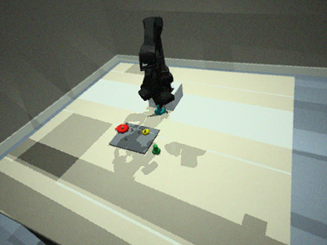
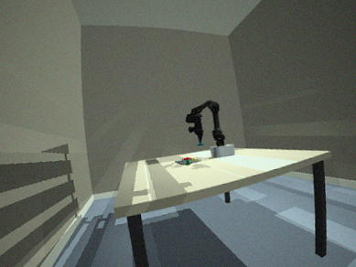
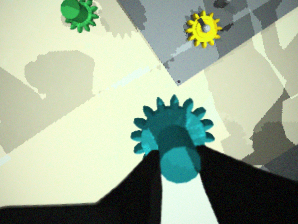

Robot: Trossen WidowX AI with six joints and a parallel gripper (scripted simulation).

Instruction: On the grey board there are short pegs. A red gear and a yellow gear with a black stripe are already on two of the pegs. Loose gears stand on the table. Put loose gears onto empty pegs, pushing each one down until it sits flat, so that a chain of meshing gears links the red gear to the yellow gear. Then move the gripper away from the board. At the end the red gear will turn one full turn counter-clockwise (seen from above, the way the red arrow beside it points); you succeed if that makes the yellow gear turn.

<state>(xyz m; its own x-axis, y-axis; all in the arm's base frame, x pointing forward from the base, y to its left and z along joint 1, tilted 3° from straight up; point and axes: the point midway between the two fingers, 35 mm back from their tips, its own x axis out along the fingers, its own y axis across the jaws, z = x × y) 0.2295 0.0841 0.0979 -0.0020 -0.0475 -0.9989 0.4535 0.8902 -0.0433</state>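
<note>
Now: the dark green gear 140 mm ahead of my gripper tip, 30 mm to the left of it and 140 mm below it. Also, from my gripper tip: yellow gear: 40 mm ahead, 80 mm to the right, 140 mm below; teal gear: 10 mm below; red gear: 60 mm ahead, 220 mm to the right, 140 mm below.
</note>
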